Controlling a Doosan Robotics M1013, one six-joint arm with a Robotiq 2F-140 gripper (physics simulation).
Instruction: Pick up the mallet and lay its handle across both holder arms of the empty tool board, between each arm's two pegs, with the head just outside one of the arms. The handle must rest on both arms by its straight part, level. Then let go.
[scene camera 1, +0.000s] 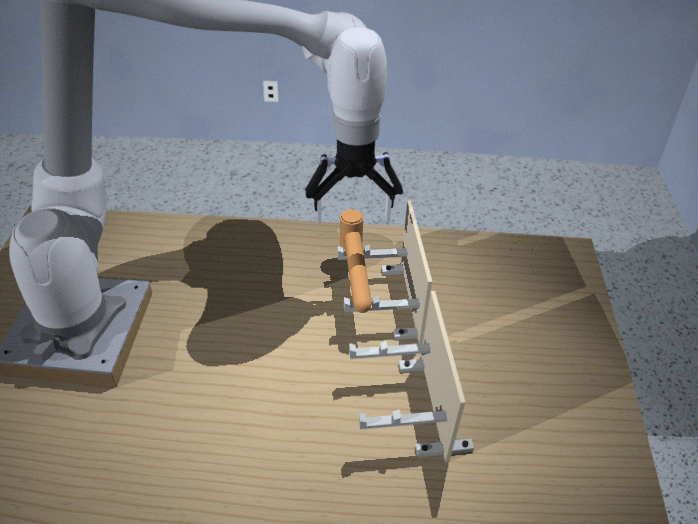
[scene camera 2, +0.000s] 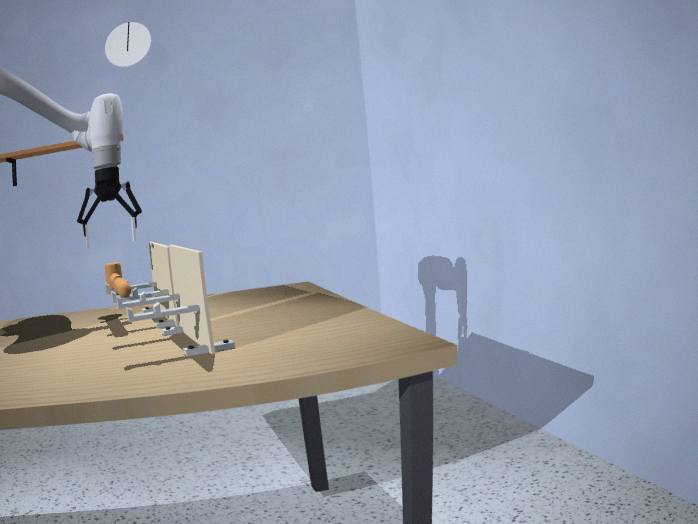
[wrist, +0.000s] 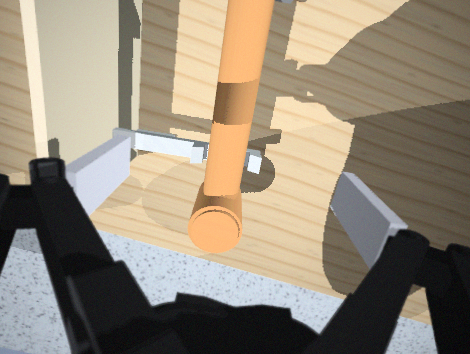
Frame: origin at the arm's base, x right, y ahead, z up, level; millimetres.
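Seen in the pictures: gripper, fingertip midpoint: (scene camera 1: 353, 220) (scene camera 2: 111, 244) (wrist: 234, 173); arm's base, link origin: (scene camera 1: 73, 321).
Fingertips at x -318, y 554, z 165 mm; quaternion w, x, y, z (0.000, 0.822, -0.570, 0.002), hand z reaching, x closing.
Offsets run from my fingertips to a thing's top centre. "spot": to the spot under its first point. Level surfaces: height alone.
An orange mallet @(dx +23, dy +16, dz -60 mm) (scene camera 1: 360, 282) (scene camera 2: 119, 283) (wrist: 237, 60) lies with its handle across both arms of the far tool board (scene camera 1: 420, 265) (scene camera 2: 160, 265) (wrist: 75, 75), its head beyond the arm at the table's back edge. My gripper (scene camera 1: 354, 222) (scene camera 2: 111, 243) (wrist: 234, 173) is open and empty, above the mallet's head end. In the wrist view the handle runs up between the two spread fingers. The empty tool board (scene camera 1: 445, 375) (scene camera 2: 188, 293) stands nearer scene camera 1; its near arm (scene camera 1: 377, 420) (scene camera 2: 160, 313) and far arm (scene camera 1: 369, 352) carry nothing. The mallet partly hides the pegs under it.
Both boards stand upright in line on the wooden table @(dz -211 mm) (scene camera 1: 253, 439) (scene camera 2: 338, 349), with bolted feet @(spot: dx +384, dy +259, dz -198 mm) (scene camera 1: 429, 448) (scene camera 2: 196, 350) at their bases. The robot's base plate (scene camera 1: 126, 327) is at the left. A wall shelf (scene camera 2: 45, 150) shows behind the arm.
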